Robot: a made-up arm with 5 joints.
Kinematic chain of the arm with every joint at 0, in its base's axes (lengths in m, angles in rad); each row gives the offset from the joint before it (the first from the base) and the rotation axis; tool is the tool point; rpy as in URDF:
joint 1: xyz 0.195 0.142 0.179 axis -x
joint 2: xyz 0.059 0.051 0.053 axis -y
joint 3: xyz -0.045 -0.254 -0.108 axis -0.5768 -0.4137 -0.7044
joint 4: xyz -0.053 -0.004 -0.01 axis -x
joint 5: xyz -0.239 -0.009 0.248 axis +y
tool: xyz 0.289 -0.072 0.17 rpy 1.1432 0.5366 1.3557
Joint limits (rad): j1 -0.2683..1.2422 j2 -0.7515..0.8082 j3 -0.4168..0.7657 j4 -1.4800..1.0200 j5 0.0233..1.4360
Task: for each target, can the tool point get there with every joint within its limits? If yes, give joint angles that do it. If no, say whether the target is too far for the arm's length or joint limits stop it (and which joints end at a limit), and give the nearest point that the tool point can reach.
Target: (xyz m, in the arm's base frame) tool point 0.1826 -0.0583 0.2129
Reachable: yes | joints 0.3032 0.4654 0.5496 0.7454 1.2116
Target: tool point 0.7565 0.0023 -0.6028
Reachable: no: joint limits stop it (at a limit: joint 1, joint 3, joint 4) | nearest point 0.3965 -0.2600 -0.1030 | short by 0.669 m
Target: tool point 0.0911 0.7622 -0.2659
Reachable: no: joint limits stop it (at a limit: joint 1, joint 4, joint 5) | nearest point 0.2037 0.3481 0.1122 | short by 0.572 m
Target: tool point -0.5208 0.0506 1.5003
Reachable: no: too far | nearest point 0.0015 0.1023 0.7493 | short by 0.916 m
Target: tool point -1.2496 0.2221 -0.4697
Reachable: no: too far | nearest point -0.0944 -0.1569 0.1202 | short by 1.351 m
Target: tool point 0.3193 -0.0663 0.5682
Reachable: yes | joints 1.0515 0.3188 -0.2566 -0.8436 0.5431
